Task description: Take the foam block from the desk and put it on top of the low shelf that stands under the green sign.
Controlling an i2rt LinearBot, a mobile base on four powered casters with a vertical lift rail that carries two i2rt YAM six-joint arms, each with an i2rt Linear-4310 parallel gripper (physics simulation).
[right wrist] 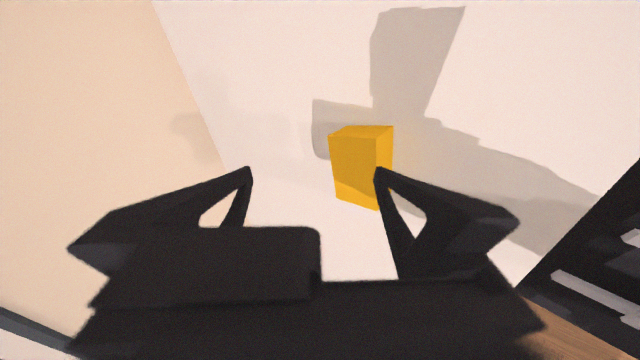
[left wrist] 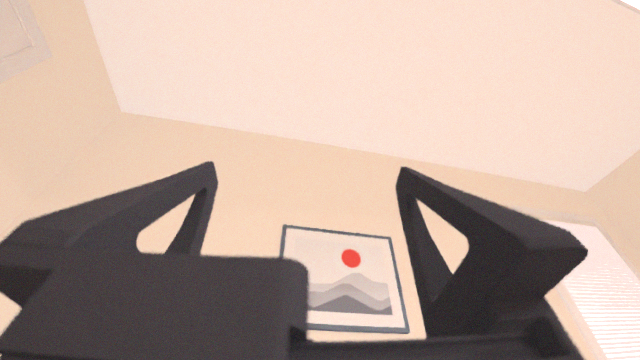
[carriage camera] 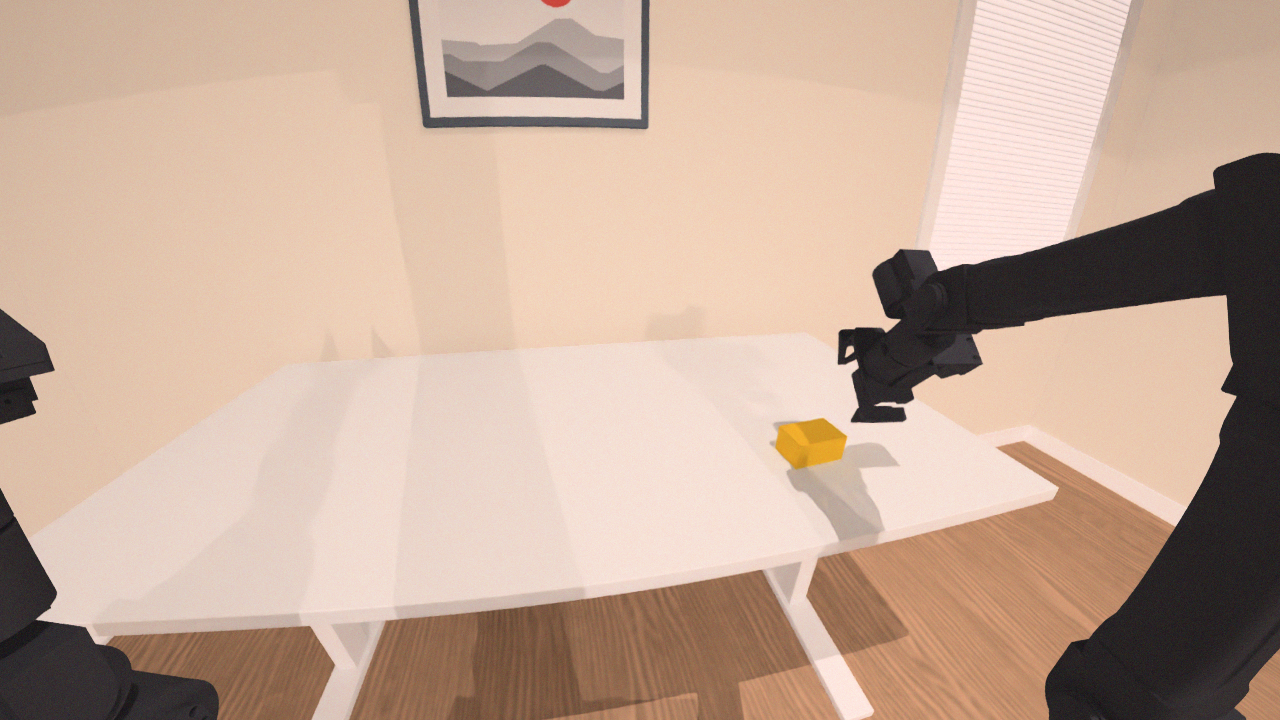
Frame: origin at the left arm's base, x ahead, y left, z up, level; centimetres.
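Seen in the pictures: left gripper, between the fingertips: (left wrist: 308, 174); right gripper, between the fingertips: (right wrist: 314, 173) (carriage camera: 847, 391).
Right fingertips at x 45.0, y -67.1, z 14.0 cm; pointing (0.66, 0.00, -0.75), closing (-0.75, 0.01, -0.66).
Offsets run from my right fingertips to a thing's top centre. "pt": to the spot under its first point. Level surfaces: height alone.
A yellow foam block {dx +0.3, dy +4.3, dz -7.3 cm} (carriage camera: 810, 444) (right wrist: 354, 162) lies on the white desk {dz -11.8 cm} (carriage camera: 483, 501) (right wrist: 260, 60), toward the right end in the carriage view. My right gripper (carriage camera: 850, 386) (right wrist: 314, 173) is open and empty, above the desk and a little to the upper right of the block in the carriage view. In the right wrist view the block shows beyond the fingers, partly behind the right-hand fingertip. My left gripper (left wrist: 308, 174) is open and empty, pointing up toward the wall and ceiling. The low shelf and the green sign do not show in these views.
A framed mountain picture (carriage camera: 535, 111) (left wrist: 350, 320) hangs on the wall behind the desk. A window with blinds {pt dx +87.7, dy -108.0, dz +55.4 cm} (carriage camera: 1029, 134) is at the upper right. Desk legs (carriage camera: 819, 644) stand on the wooden floor {dz -83.8 cm} (carriage camera: 1002, 608). Black arm parts show at both sides of the carriage view.
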